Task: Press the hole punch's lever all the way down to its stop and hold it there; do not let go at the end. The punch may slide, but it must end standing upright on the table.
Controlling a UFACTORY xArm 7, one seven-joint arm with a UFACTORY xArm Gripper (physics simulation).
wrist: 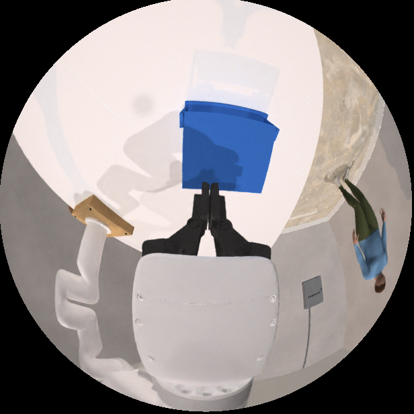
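The blue hole punch (227,145) stands on the white table ahead of the fingers in the wrist view. Its broad, flat lever face fills most of what shows of it, and a narrow recessed strip with side brackets shows along its far edge. My gripper (208,191) is shut and empty. Its black fingertips overlap the punch's near edge in the view, left of that edge's middle. Whether they touch the punch or hover above it I cannot tell. A shadow of the arm falls over the lever face. The punch's underside and the lever's gap are hidden.
The white table (100,90) extends around the punch, with its curved edge at the right. A wooden block (102,217) at the arm's base is at the left. A grey box (313,292) on a pole and a standing person (372,245) are beyond the table at the right.
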